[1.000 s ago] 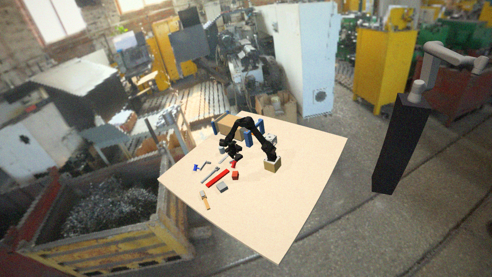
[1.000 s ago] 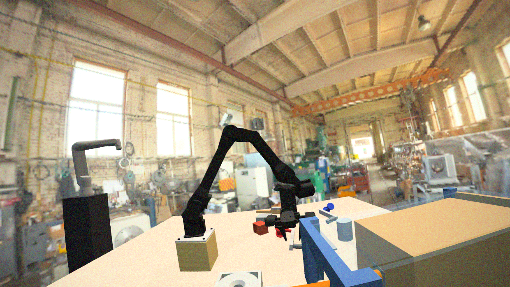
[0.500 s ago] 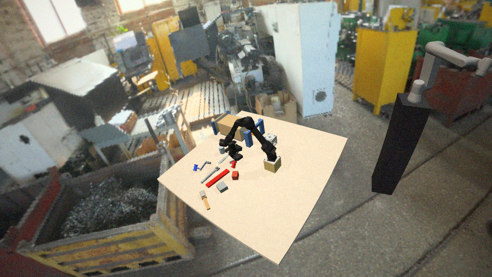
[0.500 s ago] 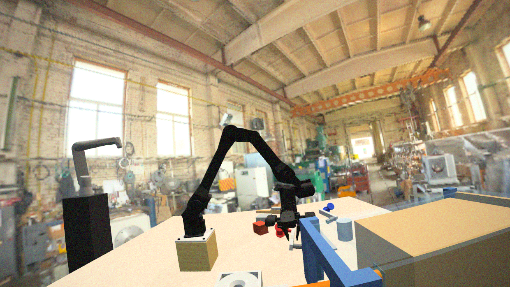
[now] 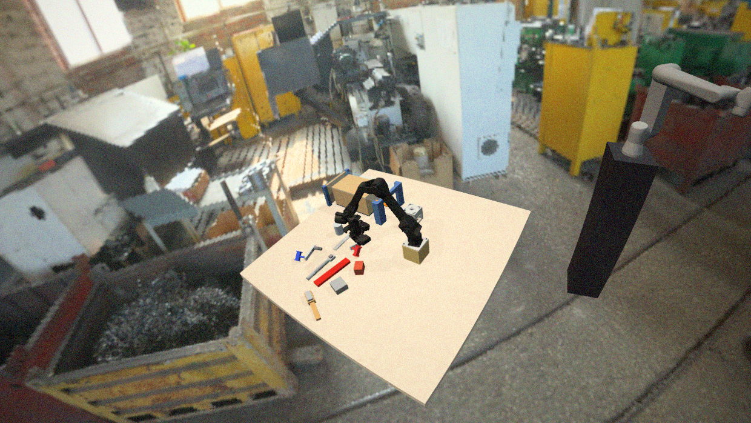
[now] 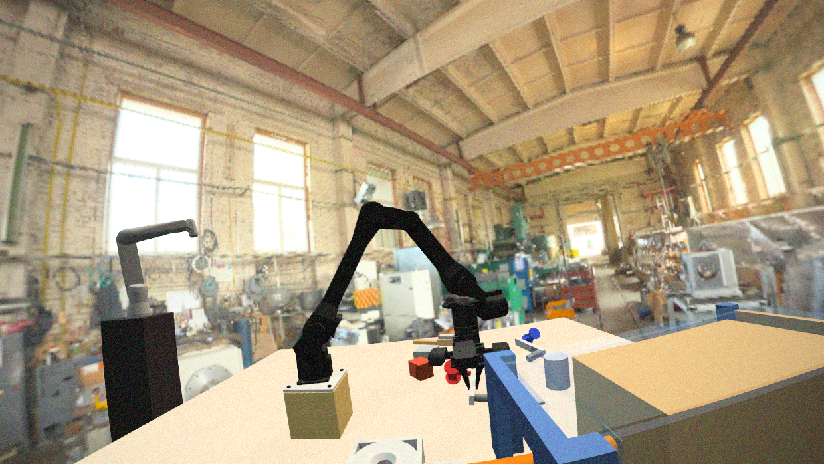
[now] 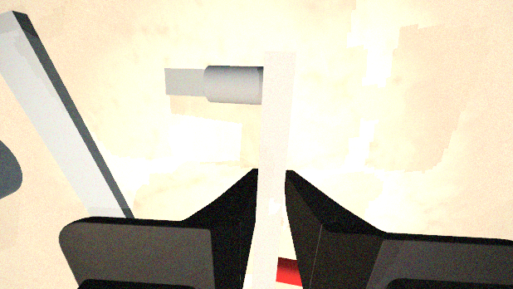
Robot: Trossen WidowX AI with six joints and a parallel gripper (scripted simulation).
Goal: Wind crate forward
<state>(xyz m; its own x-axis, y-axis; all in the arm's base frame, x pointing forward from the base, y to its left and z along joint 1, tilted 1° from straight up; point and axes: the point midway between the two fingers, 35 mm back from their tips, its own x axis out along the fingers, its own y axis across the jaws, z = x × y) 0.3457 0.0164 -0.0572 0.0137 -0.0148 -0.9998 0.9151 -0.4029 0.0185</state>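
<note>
Right now my gripper tip is 10 mm past the red knob, 60 mm to the right of it and 20 mm below it. Also, from my gripper tip: grey bar 110 mm ahead, 30 mm to the right, 10 mm below; red-knobbed winch handle 20 mm to the left, 10 mm above; red bar 50 mm ahead, 230 mm to the left.
</note>
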